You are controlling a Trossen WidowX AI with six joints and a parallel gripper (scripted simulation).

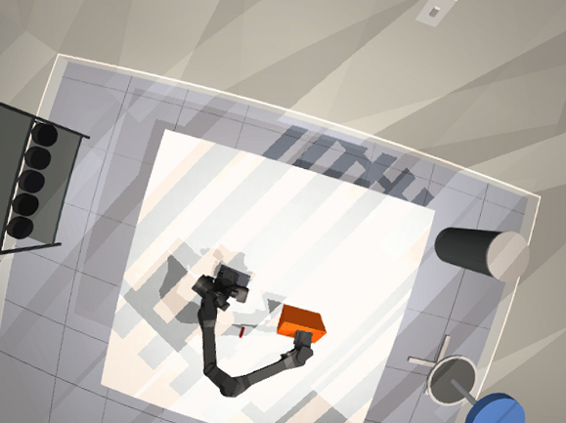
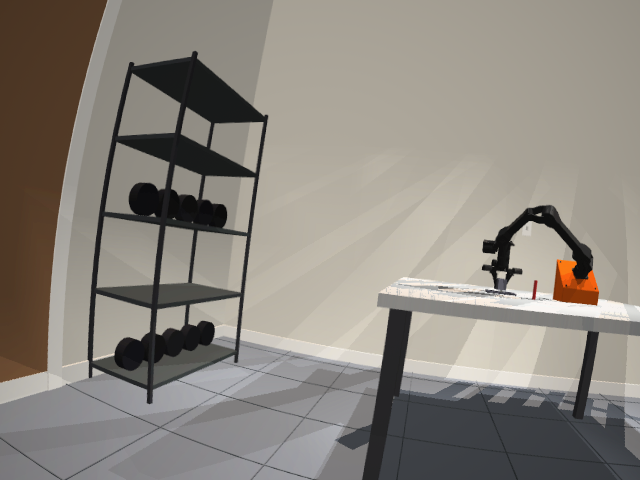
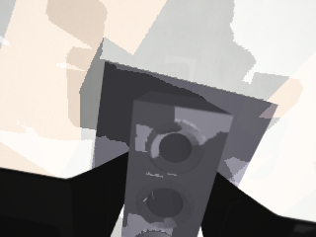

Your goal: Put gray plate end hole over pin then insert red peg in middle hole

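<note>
The darker base is 20 mm to the left of my gripper tip and 20 mm below it. The rest, counted from my gripper tip: red peg: 90 mm behind, 200 mm to the left, 20 mm above; then gray plate: 30 mm above.
</note>
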